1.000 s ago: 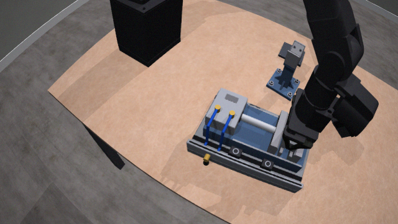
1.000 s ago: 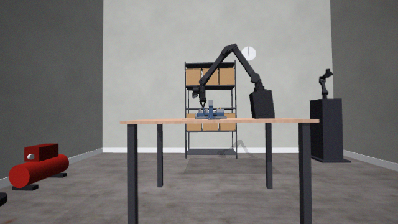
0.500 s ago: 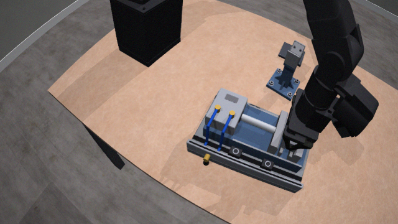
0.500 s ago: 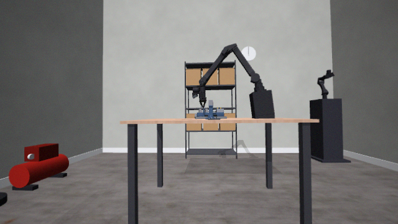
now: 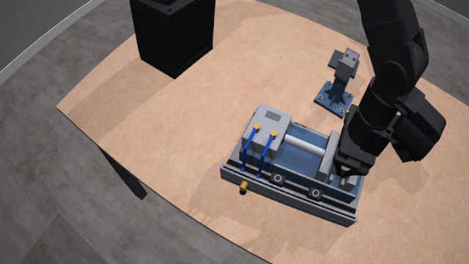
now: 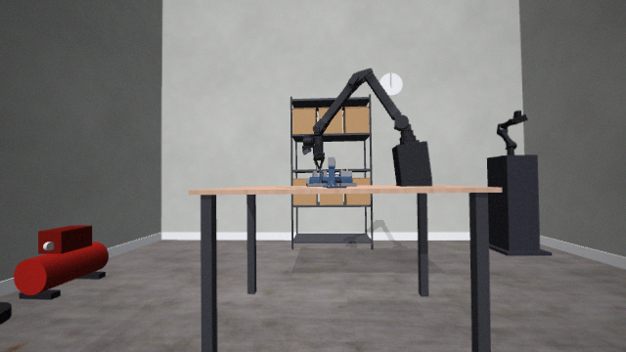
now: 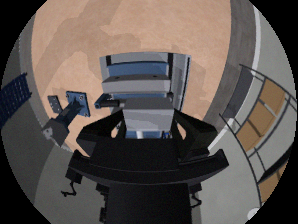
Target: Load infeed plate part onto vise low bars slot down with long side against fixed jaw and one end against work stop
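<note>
Right now the grey part is 1 cm below my hand. From my hand the other things lie so: moving jaw (3 cm behind, 2 cm to the left, 4 cm below); fixed jaw (3 cm ahead, 2 cm to the left, 4 cm below); work stop (1 cm behind, 7 cm to the left, 3 cm below).
</note>
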